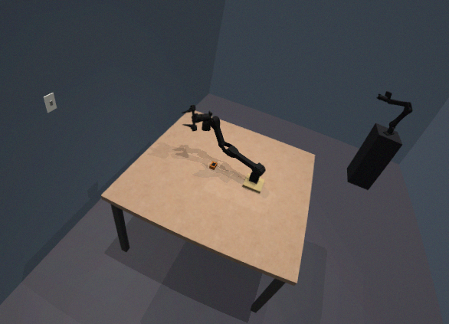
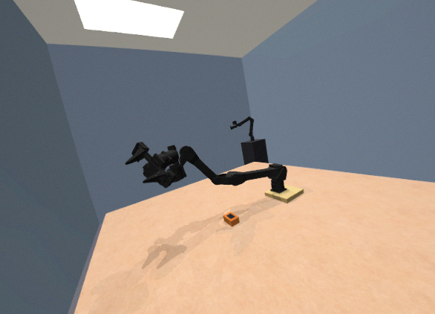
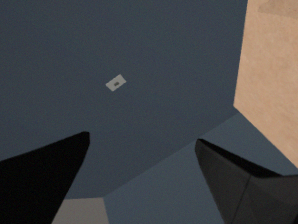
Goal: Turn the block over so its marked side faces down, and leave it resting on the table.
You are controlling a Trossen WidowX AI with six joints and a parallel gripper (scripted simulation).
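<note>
My gripper tip is 30 cm past the orange block, 29 cm above it and 1 cm to the right of it.
</note>
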